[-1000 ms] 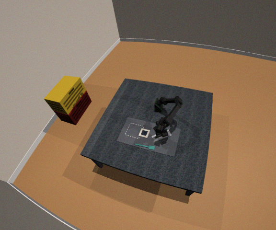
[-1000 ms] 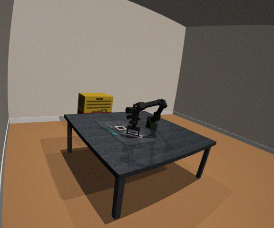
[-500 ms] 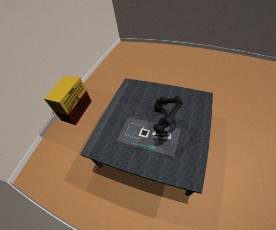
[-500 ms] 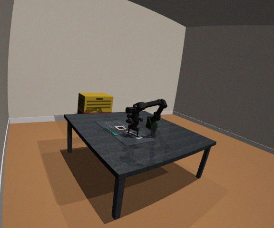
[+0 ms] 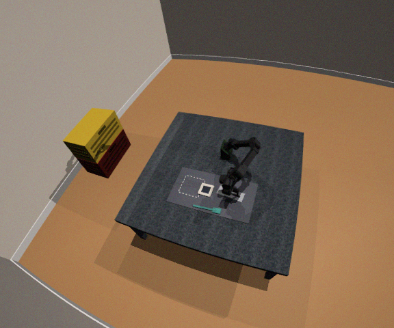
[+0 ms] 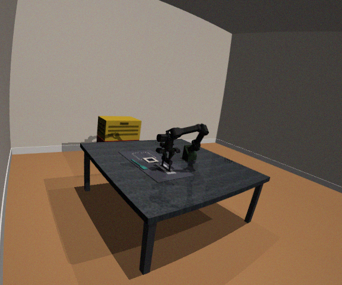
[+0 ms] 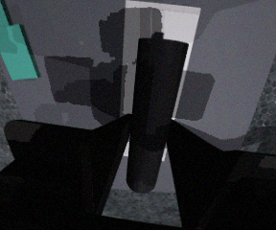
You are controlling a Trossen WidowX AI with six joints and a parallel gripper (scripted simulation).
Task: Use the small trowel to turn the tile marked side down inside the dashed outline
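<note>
Now: the grey mat 2 cm ahead of my gripper tip, 14 cm to the right of it and 8 cm below it. Round my gripper tip: tile 1 cm ahead, 19 cm to the right, 6 cm below; then teal trowel 16 cm ahead, 12 cm to the right, 6 cm below.
</note>
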